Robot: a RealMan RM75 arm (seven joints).
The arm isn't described. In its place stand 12 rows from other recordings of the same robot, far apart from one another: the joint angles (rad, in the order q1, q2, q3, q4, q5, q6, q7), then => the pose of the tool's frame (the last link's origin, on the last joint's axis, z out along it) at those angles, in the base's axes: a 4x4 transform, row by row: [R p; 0 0 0 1], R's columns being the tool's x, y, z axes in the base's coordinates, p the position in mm.
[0.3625 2.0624 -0.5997 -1.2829 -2.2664 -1.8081 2.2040] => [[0.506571 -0.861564 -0.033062 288.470], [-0.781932 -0.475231 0.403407 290.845], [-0.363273 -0.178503 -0.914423 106.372], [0 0 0 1]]
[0.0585 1.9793 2.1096 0.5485 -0.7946 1.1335 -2.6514] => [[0.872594 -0.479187 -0.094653 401.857], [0.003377 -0.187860 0.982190 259.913], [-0.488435 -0.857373 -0.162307 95.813], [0 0 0 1]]
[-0.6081 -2.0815 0.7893 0.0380 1.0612 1.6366 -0.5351] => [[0.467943 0.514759 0.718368 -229.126], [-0.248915 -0.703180 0.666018 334.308], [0.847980 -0.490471 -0.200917 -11.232], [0 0 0 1]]
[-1.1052 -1.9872 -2.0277 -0.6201 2.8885 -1.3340 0.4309] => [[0.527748 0.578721 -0.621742 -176.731], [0.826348 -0.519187 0.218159 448.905], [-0.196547 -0.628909 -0.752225 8.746], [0 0 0 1]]
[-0.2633 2.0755 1.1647 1.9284 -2.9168 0.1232 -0.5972] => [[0.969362 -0.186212 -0.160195 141.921], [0.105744 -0.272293 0.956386 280.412], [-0.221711 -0.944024 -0.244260 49.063], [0 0 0 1]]
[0.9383 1.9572 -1.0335 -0.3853 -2.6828 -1.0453 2.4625] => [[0.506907 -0.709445 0.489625 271.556], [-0.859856 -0.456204 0.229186 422.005], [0.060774 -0.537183 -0.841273 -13.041], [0 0 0 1]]
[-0.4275 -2.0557 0.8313 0.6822 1.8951 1.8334 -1.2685] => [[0.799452 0.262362 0.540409 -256.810], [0.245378 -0.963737 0.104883 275.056], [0.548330 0.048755 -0.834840 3.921], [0 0 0 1]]
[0.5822 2.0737 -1.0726 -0.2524 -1.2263 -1.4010 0.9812] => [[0.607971 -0.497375 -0.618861 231.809], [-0.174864 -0.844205 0.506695 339.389], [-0.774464 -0.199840 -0.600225 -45.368], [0 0 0 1]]
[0.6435 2.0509 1.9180 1.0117 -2.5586 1.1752 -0.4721] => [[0.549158 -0.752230 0.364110 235.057], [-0.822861 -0.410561 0.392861 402.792], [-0.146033 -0.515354 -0.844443 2.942], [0 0 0 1]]
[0.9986 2.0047 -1.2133 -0.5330 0.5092 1.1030 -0.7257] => [[0.699344 -0.531866 0.477532 207.863], [-0.690220 -0.676133 0.257761 437.688], [0.185781 -0.509866 -0.839954 -30.241], [0 0 0 1]]
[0.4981 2.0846 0.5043 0.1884 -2.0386 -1.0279 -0.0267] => [[0.830065 -0.545228 -0.117125 312.863], [-0.046492 -0.276953 0.959758 339.157], [-0.555725 -0.791217 -0.255238 -53.452], [0 0 0 1]]
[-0.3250 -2.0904 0.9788 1.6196 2.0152 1.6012 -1.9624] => [[0.929589 0.332598 0.158879 -178.771], [0.225166 -0.853663 0.469638 319.245], [0.291830 -0.400797 -0.868445 95.014], [0 0 0 1]]
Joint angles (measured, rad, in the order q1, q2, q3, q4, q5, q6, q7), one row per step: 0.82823 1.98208 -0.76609 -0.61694 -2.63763 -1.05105 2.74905; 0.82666 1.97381 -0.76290 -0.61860 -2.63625 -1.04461 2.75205; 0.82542 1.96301 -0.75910 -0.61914 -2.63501 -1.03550 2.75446; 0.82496 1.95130 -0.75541 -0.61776 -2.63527 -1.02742 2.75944; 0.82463 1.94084 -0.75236 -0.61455 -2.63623 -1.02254 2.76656; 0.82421 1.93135 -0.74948 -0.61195 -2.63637 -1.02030 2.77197; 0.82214 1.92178 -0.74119 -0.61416 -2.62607 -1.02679 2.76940; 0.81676 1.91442 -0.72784 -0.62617 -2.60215 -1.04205 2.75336; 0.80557 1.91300 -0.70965 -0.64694 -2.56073 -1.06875 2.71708; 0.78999 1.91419 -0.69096 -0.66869 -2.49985 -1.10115 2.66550; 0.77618 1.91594 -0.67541 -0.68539 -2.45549 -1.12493 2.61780; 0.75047 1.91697 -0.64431 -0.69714 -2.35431 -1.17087 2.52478; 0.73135 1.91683 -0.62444 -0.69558 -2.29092 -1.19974 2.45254; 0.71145 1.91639 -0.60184 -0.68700 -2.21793 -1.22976 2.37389
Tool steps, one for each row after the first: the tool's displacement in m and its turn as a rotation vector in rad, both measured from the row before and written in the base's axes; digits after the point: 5 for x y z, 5 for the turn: 0.00173 0.00195 0.00533 0.01666 -0.00333 -0.00297; 0.00217 0.00251 0.00669 0.02034 -0.00560 -0.00255; 0.00231 0.00232 0.00672 0.01902 -0.00551 -0.00523; 0.00228 0.00146 0.00539 0.01400 -0.00297 -0.00828; 0.00191 0.00108 0.00479 0.01089 -0.00176 -0.00692; 0.00072 0.00080 0.00545 0.01043 0.00904 -0.00159; -0.00113 0.00056 0.00603 0.01091 0.01926 0.01073; -0.00271 -0.00113 0.00437 0.00552 0.03228 0.02701; -0.00382 -0.00229 0.00317 0.00421 0.04420 0.04092; -0.00197 -0.00235 0.00275 0.00444 0.02681 0.03767; -0.00345 -0.00544 0.00344 0.01107 0.06930 0.07110; 0.00011 -0.00492 0.00163 0.00776 0.03656 0.05108; 0.00001 -0.00524 0.00176 0.01569 0.04441 0.05542
